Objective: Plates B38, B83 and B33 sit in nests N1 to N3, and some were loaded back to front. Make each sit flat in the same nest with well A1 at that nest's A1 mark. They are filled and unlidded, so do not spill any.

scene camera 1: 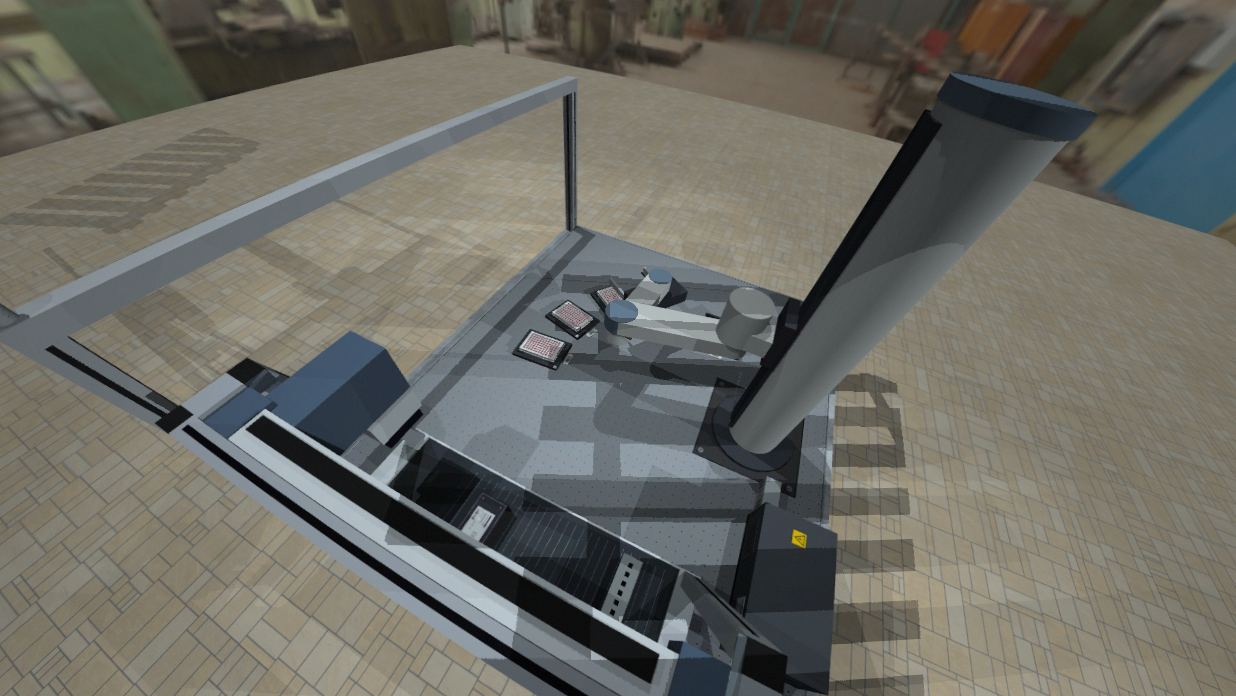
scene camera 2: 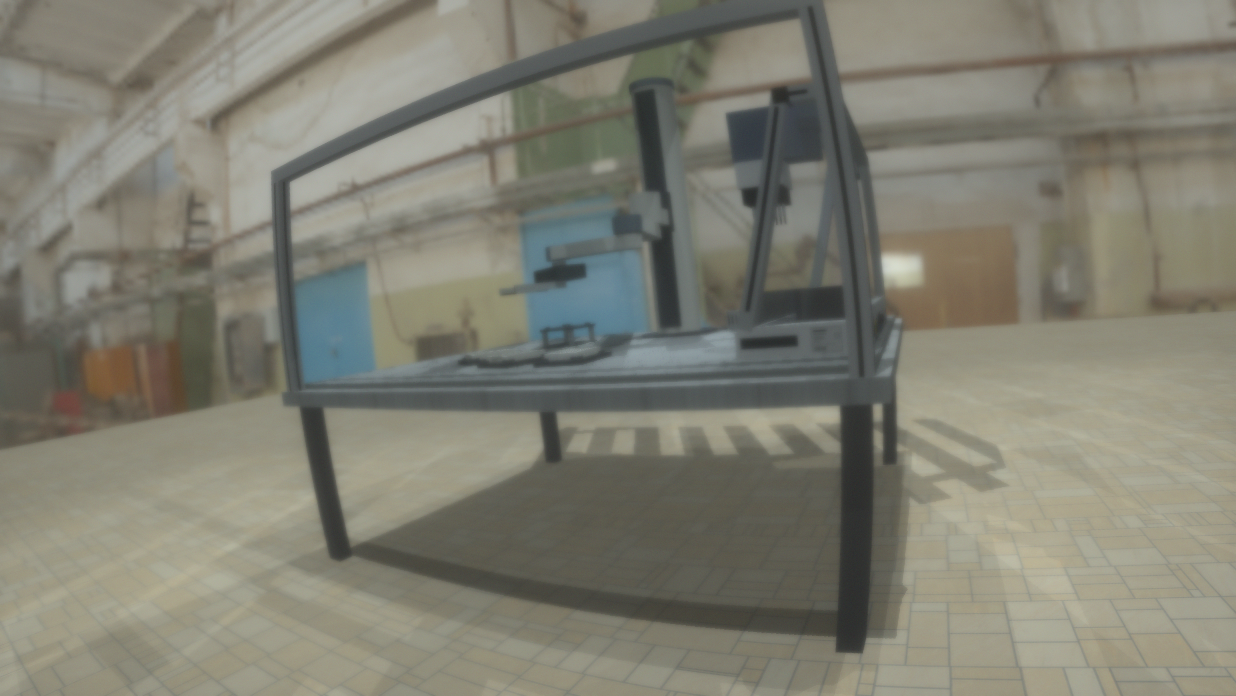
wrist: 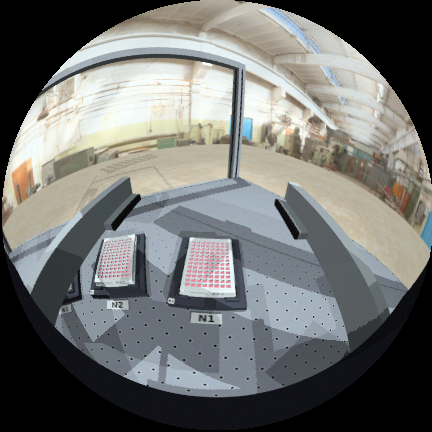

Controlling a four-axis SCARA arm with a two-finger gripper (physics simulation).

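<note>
My gripper [wrist: 205,187] [scene camera 2: 512,290] is open and empty, high above the table. Nest N1 [wrist: 243,295] is ahead, below and between the fingers in the wrist view, with a white plate of pink-filled wells [wrist: 209,267] [scene camera 1: 608,296] lying flat in it. Its A1 mark [wrist: 171,301] is at the near left corner. Nest N2 [wrist: 142,272], to the left, holds a second pink-filled plate [wrist: 117,260] [scene camera 1: 571,316], also flat; its A1 mark [wrist: 92,292] is near left. Nest N3 [wrist: 75,295] is mostly hidden behind the left finger; its filled plate [scene camera 1: 543,345] shows in scene camera 1. Plate names and A1 corners are unreadable.
The arm's column [scene camera 1: 899,259] [scene camera 2: 683,207] stands on the table's right side in scene camera 1. A small dark stand [scene camera 2: 568,332] is near the nests. A blue box [scene camera 1: 341,389], a dark conveyor-like bed [scene camera 1: 553,540] and a dark box [scene camera 1: 791,587] with a warning label stand along the near side.
</note>
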